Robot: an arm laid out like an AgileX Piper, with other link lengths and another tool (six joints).
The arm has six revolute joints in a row. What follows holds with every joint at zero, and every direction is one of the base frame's. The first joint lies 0.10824 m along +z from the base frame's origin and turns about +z. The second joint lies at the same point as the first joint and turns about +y. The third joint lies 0.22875 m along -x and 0.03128 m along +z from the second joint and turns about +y. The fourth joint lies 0.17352 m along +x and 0.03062 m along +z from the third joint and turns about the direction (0.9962, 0, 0.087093). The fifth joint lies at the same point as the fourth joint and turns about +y. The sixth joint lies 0.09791 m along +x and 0.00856 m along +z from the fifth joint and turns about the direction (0.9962, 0, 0.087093). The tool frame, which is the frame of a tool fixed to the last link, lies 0.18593 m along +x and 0.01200 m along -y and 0.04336 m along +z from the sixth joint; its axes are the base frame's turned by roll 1.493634, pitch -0.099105 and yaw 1.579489 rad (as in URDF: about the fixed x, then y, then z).
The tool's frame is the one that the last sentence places.
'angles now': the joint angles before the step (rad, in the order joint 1, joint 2, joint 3, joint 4, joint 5, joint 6). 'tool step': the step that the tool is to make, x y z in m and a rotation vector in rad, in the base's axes. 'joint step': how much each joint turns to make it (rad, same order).
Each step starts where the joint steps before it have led.
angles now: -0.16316, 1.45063, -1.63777, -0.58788, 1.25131, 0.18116
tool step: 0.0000, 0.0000, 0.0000, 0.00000, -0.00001, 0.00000
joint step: 0.00000, -0.00001, 0.00002, 0.00000, -0.00002, 0.00001
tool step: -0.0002, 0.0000, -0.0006, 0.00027, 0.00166, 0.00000
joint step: -0.00019, -0.00012, 0.00207, 0.00005, -0.00032, 0.00000
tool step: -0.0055, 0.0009, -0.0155, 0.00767, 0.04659, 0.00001
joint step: -0.00004, 0.00014, 0.04707, 0.00002, -0.00002, -0.00005
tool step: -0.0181, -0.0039, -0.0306, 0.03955, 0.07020, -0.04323
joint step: -0.03211, 0.00000, 0.08828, 0.01737, -0.00157, 0.02085
